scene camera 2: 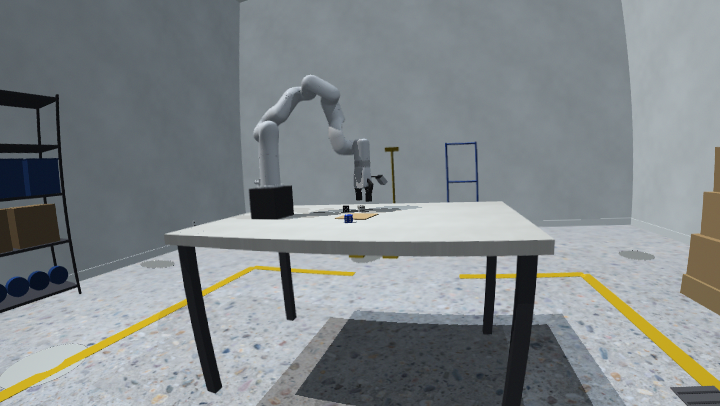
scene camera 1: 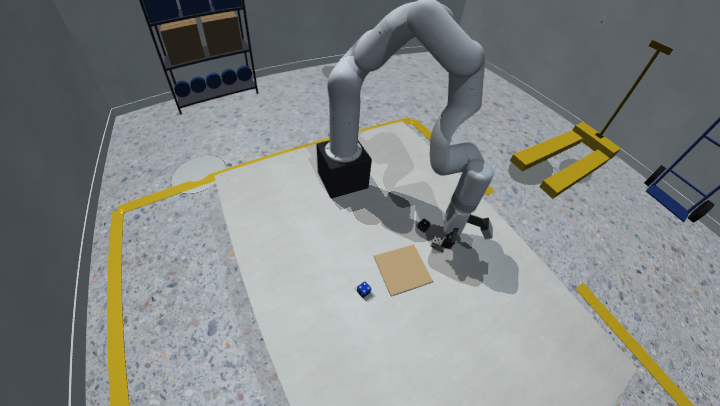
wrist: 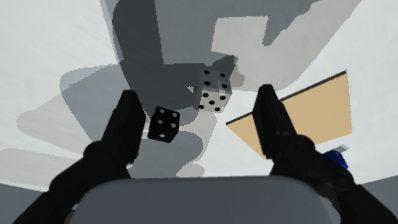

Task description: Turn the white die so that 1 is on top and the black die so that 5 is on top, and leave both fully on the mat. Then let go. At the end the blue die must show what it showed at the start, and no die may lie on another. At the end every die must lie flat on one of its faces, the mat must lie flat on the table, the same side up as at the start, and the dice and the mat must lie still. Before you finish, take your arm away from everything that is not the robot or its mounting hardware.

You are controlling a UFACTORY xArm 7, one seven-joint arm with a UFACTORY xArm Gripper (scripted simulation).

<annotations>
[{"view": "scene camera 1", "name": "my gripper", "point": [447, 235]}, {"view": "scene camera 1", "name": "tan mat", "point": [402, 269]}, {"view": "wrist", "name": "my gripper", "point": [197, 101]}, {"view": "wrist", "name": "tan mat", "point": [322, 111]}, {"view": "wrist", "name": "black die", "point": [164, 125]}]
</annotations>
